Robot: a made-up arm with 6 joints.
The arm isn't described. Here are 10 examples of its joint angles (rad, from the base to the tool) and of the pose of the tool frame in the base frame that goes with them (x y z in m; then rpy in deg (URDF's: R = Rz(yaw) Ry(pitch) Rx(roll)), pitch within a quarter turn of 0, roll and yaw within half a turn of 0).
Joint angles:
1: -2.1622 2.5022 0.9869 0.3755 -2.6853 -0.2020
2: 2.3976 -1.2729 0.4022 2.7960 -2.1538 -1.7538
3: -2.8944 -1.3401 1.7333 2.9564 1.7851 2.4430
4: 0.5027 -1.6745 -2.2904 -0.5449 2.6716 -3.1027
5: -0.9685 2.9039 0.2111 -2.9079 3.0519 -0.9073
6: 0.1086 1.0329 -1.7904 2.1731 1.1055 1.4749
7: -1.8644 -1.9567 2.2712 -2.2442 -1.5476 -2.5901
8: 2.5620 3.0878 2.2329 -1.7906 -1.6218 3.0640
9: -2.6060 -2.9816 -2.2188 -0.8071 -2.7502 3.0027
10: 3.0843 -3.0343 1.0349 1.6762 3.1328 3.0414
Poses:
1: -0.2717 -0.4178 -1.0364 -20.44 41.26 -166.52
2: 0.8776 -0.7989 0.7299 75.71 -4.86 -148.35
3: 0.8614 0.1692 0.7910 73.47 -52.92 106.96
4: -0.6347 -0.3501 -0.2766 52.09 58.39 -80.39
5: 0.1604 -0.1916 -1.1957 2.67 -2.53 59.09
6: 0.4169 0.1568 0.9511 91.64 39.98 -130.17
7: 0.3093 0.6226 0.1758 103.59 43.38 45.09
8: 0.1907 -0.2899 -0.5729 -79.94 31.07 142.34
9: -0.1051 -0.1294 -0.6509 110.75 55.56 121.70
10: 0.4293 -0.0517 -1.0071 65.01 10.91 -97.77
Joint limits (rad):
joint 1: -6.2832..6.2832
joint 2: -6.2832..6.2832
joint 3: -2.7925..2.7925
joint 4: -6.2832..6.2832
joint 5: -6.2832..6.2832
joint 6: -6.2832..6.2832
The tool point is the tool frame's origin. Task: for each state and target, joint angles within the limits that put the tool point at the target. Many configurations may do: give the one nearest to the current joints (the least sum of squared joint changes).
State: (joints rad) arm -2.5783 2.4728 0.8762 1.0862 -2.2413 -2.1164
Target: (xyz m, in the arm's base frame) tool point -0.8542 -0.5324 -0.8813
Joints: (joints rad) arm -2.5192 2.2541 0.4446 0.9589 -1.8105 -2.1164
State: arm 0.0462 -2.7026 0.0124 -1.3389 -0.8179 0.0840
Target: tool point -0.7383 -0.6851 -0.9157
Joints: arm 0.8685 -2.6082 0.7021 -1.4536 -0.9821 0.0840
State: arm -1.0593 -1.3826 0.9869 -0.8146 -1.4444 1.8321
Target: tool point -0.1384 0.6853 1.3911
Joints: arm -1.2296 -0.6722 0.6524 -0.7651 -1.1557 1.8321
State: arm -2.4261 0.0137 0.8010 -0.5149 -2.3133 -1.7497
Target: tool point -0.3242 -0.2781 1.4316
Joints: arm -2.5981 0.1969 0.5803 -0.4451 -2.0313 -1.7497
